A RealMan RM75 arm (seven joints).
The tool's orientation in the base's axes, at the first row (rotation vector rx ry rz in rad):
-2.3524, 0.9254, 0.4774
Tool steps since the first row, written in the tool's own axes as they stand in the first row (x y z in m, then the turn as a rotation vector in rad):
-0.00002, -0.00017, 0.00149, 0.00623, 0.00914, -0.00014
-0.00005, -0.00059, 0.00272, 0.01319, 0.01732, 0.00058
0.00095, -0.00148, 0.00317, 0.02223, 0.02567, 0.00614
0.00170, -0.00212, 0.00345, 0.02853, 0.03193, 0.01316
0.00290, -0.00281, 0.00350, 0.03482, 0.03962, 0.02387
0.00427, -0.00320, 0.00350, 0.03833, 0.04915, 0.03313
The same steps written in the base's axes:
-0.00007, 0.00103, -0.00109, -0.00209, -0.00876, -0.00643
0.00006, 0.00206, -0.00188, -0.00309, -0.01678, -0.01354
0.00133, 0.00236, -0.00240, -0.00333, -0.02297, -0.02553
0.00227, 0.00254, -0.00276, -0.00419, -0.02562, -0.03651
0.00359, 0.00238, -0.00316, -0.00650, -0.02685, -0.05088
0.00482, 0.00193, -0.00371, -0.01188, -0.02869, -0.06339

